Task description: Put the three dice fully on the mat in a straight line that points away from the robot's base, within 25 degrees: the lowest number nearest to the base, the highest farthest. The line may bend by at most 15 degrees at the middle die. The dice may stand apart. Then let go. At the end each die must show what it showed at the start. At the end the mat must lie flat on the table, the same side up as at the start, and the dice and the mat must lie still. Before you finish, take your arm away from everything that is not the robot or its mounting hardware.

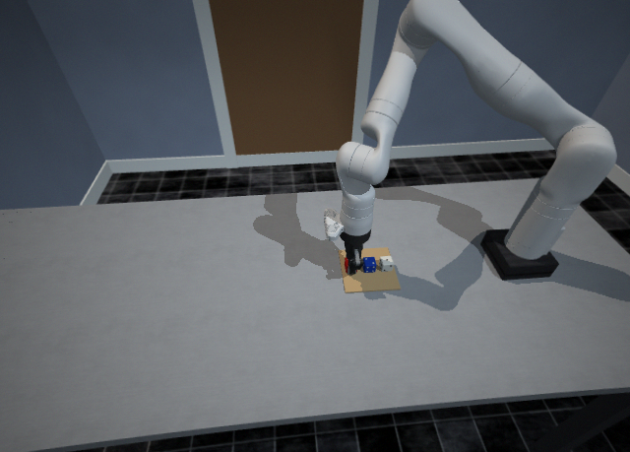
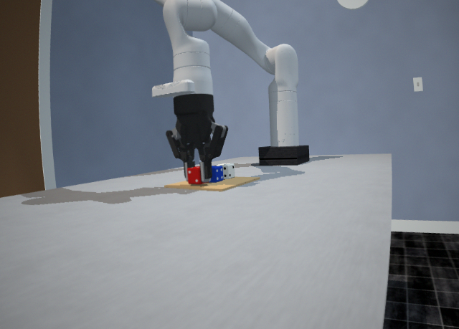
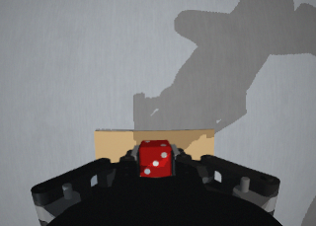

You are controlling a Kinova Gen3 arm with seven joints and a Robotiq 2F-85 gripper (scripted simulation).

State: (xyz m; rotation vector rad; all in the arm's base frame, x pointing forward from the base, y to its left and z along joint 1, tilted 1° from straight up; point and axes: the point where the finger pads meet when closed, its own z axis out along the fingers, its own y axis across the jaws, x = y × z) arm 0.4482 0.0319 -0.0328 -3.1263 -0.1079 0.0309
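The red die is 1 cm below my hand. The rest, counted from my hand: white die (9 cm behind, 1 cm to the right, 1 cm below); tan mat (5 cm behind, 3 cm below); blue die (5 cm behind, 1 cm below).
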